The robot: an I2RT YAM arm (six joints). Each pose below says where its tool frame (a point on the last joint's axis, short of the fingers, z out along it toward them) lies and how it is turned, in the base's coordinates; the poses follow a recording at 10 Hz.
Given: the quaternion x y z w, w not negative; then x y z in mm.
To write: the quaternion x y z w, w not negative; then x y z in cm. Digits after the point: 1 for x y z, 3 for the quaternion.
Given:
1: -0.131, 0.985, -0.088, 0.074, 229, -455, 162
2: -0.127, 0.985, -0.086, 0.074, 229, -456, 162
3: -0.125, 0.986, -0.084, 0.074, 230, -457, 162
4: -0.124, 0.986, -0.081, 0.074, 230, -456, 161
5: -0.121, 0.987, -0.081, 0.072, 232, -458, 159
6: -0.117, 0.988, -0.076, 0.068, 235, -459, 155
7: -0.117, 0.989, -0.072, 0.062, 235, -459, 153
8: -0.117, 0.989, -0.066, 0.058, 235, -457, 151
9: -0.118, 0.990, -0.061, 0.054, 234, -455, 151
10: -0.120, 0.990, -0.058, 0.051, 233, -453, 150
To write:
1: -0.131, 0.985, -0.088, 0.074, 22.9, -45.5, 16.2
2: -0.127, 0.985, -0.086, 0.074, 22.9, -45.6, 16.2
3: -0.125, 0.986, -0.084, 0.074, 23.0, -45.7, 16.2
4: -0.124, 0.986, -0.081, 0.074, 23.0, -45.6, 16.1
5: -0.121, 0.987, -0.081, 0.072, 23.2, -45.8, 15.9
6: -0.117, 0.988, -0.076, 0.068, 23.5, -45.9, 15.5
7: -0.117, 0.989, -0.072, 0.062, 23.5, -45.9, 15.3
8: -0.117, 0.989, -0.066, 0.058, 23.5, -45.7, 15.1
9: -0.118, 0.990, -0.061, 0.054, 23.4, -45.5, 15.1
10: -0.120, 0.990, -0.058, 0.051, 23.3, -45.3, 15.0
